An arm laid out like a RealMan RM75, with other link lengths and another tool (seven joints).
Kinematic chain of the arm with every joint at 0, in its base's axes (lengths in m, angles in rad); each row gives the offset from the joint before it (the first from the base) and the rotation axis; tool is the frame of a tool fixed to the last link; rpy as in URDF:
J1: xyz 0 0 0.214 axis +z
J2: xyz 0 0 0 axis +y
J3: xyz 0 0 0.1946 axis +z
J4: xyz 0 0 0 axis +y
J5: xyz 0 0 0.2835 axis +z
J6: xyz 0 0 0 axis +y
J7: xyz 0 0 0.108 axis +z
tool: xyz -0.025 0.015 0.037 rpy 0 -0.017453 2.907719
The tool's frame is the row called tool.
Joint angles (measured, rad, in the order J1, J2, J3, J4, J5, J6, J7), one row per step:
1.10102 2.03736 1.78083 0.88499 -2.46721 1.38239 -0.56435
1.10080 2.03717 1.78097 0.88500 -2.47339 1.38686 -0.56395
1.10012 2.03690 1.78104 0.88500 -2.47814 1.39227 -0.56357
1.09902 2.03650 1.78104 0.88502 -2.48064 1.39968 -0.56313
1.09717 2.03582 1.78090 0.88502 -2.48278 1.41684 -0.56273
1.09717 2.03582 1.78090 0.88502 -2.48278 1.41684 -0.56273
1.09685 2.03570 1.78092 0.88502 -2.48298 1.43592 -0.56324
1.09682 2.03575 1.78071 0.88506 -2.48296 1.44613 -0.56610
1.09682 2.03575 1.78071 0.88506 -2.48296 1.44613 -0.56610
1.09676 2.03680 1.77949 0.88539 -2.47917 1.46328 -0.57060
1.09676 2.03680 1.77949 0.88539 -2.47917 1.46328 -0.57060
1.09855 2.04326 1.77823 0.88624 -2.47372 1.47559 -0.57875
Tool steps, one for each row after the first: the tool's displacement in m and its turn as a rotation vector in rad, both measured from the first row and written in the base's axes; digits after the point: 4 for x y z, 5 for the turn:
0.0012 -0.0001 0.0002 -0.00093 -0.00735 -0.00153
0.0025 -0.0004 0.0004 -0.00314 -0.01388 -0.00408
0.0039 -0.0011 0.0006 -0.00775 -0.01928 -0.00818
0.0063 -0.0030 0.0006 -0.02035 -0.02856 -0.01690
0.0063 -0.0030 0.0006 -0.02035 -0.02856 -0.01690
0.0077 -0.0054 0.0005 -0.03601 -0.03665 -0.02435
0.0084 -0.0069 0.0003 -0.04553 -0.04144 -0.02571
0.0084 -0.0069 0.0003 -0.04553 -0.04144 -0.02571
0.0089 -0.0098 -0.0005 -0.06404 -0.04616 -0.02802
0.0089 -0.0098 -0.0005 -0.06404 -0.04616 -0.02802
0.0073 -0.0137 -0.0034 -0.08518 -0.04552 -0.02262

